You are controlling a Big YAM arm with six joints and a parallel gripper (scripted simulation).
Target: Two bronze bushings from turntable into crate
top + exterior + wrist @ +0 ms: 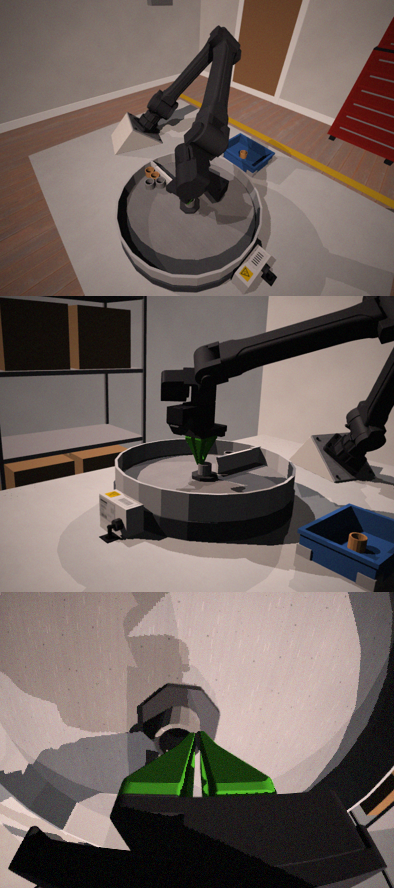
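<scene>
My gripper is now 10 mm to the right of the turntable and 40 mm above it. Also, from my hand: blue crate 10 mm behind, 380 mm to the left, 70 mm below.
</scene>
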